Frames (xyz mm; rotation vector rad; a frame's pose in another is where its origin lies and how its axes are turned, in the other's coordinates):
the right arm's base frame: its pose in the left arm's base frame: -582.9 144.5 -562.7 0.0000 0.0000 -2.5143
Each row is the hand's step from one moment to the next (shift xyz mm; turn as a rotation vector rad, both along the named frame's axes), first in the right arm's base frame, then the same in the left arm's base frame.
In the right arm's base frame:
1: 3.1 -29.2 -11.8 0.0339 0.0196 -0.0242
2: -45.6 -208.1 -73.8 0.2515 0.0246 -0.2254
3: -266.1 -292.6 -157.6 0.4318 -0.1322 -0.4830
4: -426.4 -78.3 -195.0 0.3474 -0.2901 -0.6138
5: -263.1 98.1 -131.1 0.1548 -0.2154 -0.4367
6: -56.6 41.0 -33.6 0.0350 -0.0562 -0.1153
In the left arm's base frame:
1: -19.6 21.8 -11.8 -0.0159 -0.0358 -0.0242
2: -85.2 195.2 -73.8 -0.1892 -0.1675 -0.2254
3: 43.7 393.1 -157.6 -0.4272 -0.1464 -0.4830
4: 299.3 313.7 -195.0 -0.4515 0.0310 -0.6138
5: 270.6 75.0 -131.1 -0.2518 0.0835 -0.4367
6: 69.9 0.0 -33.6 -0.0613 0.0250 -0.1153

